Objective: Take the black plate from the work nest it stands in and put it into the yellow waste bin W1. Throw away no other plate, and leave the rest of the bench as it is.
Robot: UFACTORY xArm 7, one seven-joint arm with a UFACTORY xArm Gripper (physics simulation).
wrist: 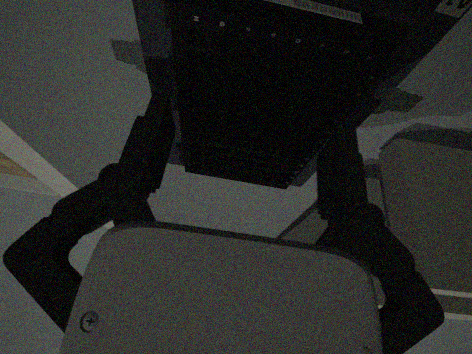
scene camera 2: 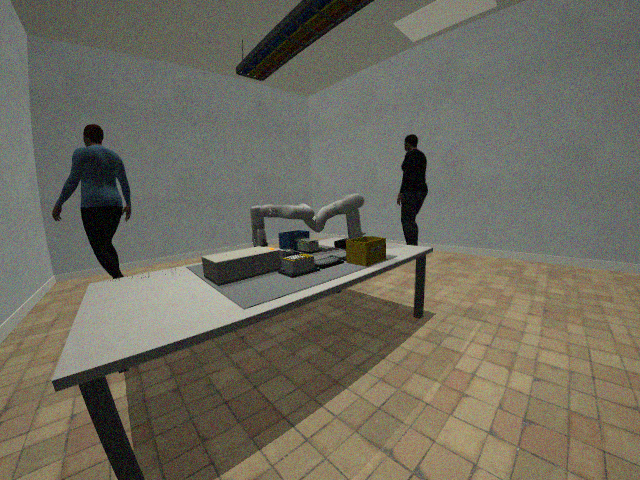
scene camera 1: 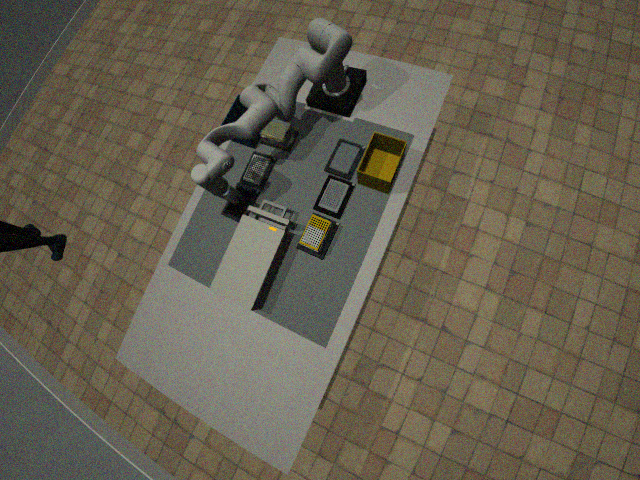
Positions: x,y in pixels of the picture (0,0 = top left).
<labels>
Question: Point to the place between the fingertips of my gripper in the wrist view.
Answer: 251,126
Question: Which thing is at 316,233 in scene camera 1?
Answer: A yellow-and-white rack.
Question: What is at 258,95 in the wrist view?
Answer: A black plate.
</labels>
